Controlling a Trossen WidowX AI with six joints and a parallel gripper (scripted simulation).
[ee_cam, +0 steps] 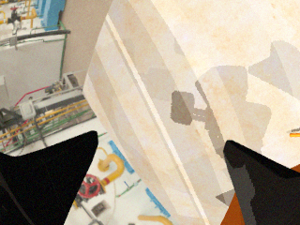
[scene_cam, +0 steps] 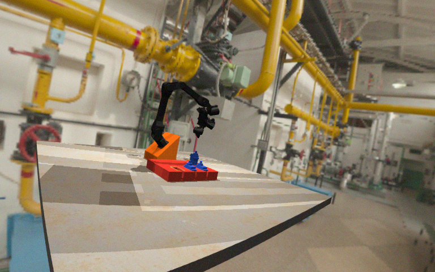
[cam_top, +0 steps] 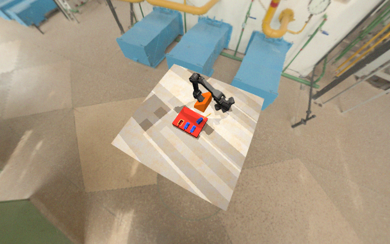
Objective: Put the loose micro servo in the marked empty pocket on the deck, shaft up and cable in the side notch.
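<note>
The red deck lies 22 cm ahead of my gripper tip, 27 cm to the right of it and 19 cm below it.
</note>
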